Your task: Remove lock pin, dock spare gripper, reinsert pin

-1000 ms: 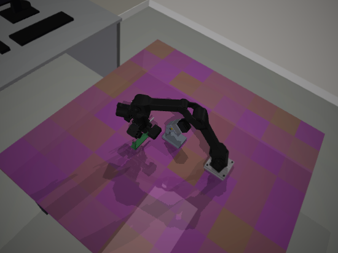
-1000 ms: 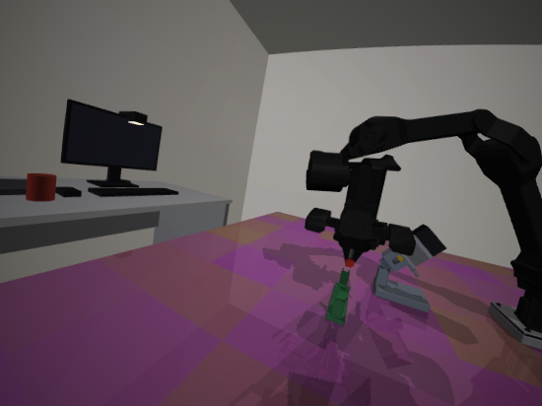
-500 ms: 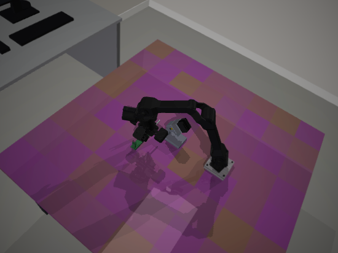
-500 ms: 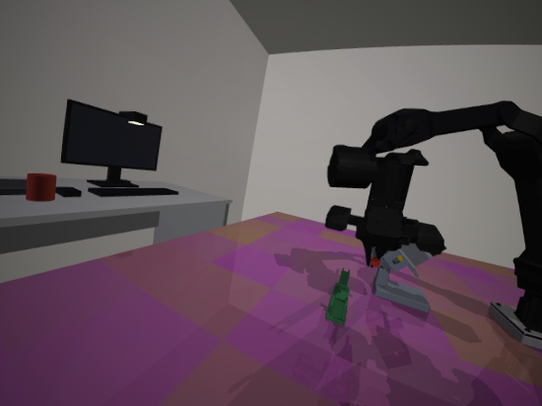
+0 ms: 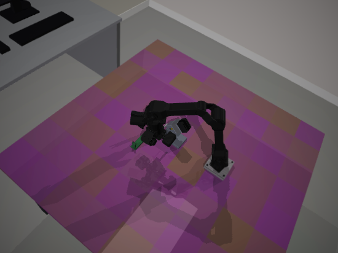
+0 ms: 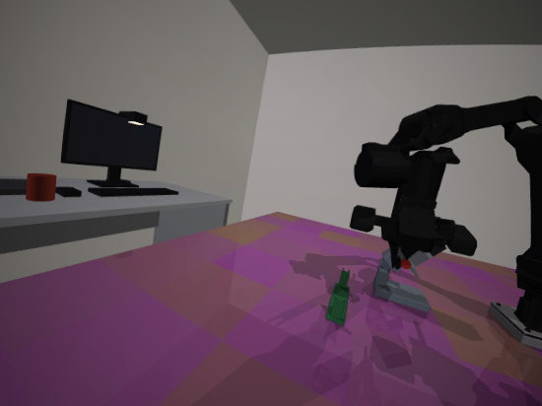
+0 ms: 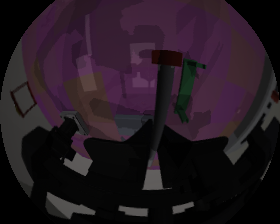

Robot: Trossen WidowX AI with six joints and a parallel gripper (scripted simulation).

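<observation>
Right now the grey mount is 110 mm to the right of my gripper tip, 40 mm below it and 10 mm behind it. Also, from my gripper tip: spare gripper: 120 mm to the right, 30 mm behind, 20 mm above; green cradle: 80 mm ahead, 70 mm below, 30 mm to the left.
</observation>
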